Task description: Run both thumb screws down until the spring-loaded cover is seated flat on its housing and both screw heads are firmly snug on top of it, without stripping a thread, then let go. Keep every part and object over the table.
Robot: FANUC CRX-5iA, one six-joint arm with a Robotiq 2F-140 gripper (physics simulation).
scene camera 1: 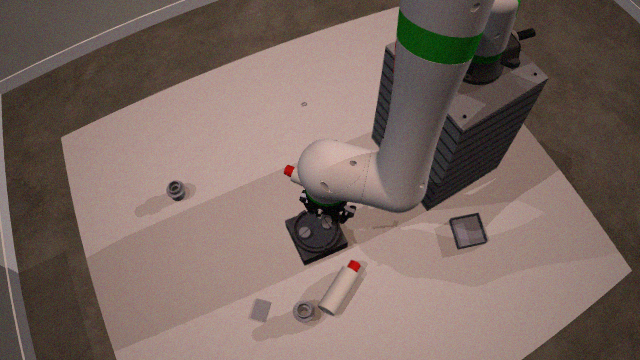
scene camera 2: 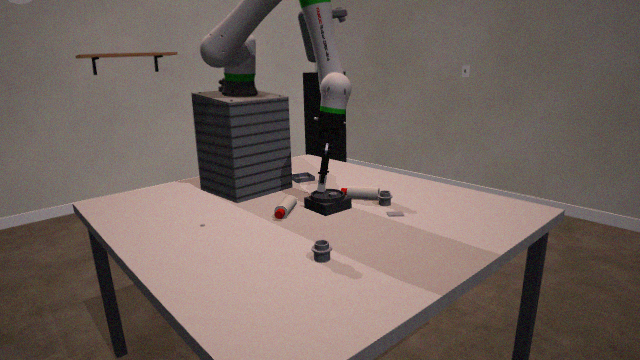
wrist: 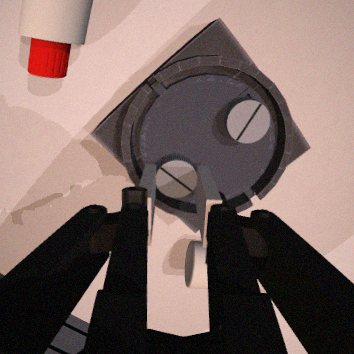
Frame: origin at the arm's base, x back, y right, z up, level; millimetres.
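Seen in the pictures: gripper, fingertip midpoint: (scene camera 1: 327, 221) (scene camera 2: 321, 190) (wrist: 175, 182); arm's base at its link origin: (scene camera 1: 473, 60) (scene camera 2: 239, 94).
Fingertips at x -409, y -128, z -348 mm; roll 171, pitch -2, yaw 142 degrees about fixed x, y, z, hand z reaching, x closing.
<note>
Pixels of each thing's top centre, then the offset from my fingertips to it.
- dark square housing at its top centre: (wrist: 209, 147) (scene camera 1: 316, 228) (scene camera 2: 327, 193) dx -34, dy -6, dz -6 mm
- red-capped bottle at its top centre: (scene camera 1: 341, 284) (scene camera 2: 359, 186) dx -22, dy -168, dz -12 mm
- flat grey plate at its top centre: (scene camera 1: 260, 310) (scene camera 2: 395, 213) dx -236, dy -157, dz -59 mm
- shallow tray at its top centre: (scene camera 1: 469, 229) (scene camera 2: 302, 175) dx +373, dy -139, dz -42 mm
The dark square housing (scene camera 1: 306, 256) (scene camera 2: 327, 206) (wrist: 219, 36) stands on the table. Its round cover (scene camera 1: 318, 240) (wrist: 185, 125) lies inside the raised ring; whether it is seated flat cannot be told. My gripper (scene camera 1: 327, 220) (scene camera 2: 322, 189) (wrist: 175, 182) points down, shut on the near thumb screw (wrist: 176, 181), one finger on each side of its slotted head. The other thumb screw (scene camera 1: 304, 232) (scene camera 2: 333, 193) (wrist: 248, 121) is free of the fingers; its head shows a dark side or shadow at its left in the wrist view. Thread depth is hidden.
A red-capped bottle (scene camera 1: 340, 289) (scene camera 2: 363, 193) (wrist: 52, 20) lies beside the housing; another (scene camera 2: 285, 207) lies opposite. Two grey collars (scene camera 1: 175, 190) (scene camera 1: 304, 311) (scene camera 2: 321, 251) (scene camera 2: 384, 198), a flat grey plate (scene camera 1: 260, 310) (scene camera 2: 395, 214) and a shallow tray (scene camera 1: 452, 233) are also on the table.
</note>
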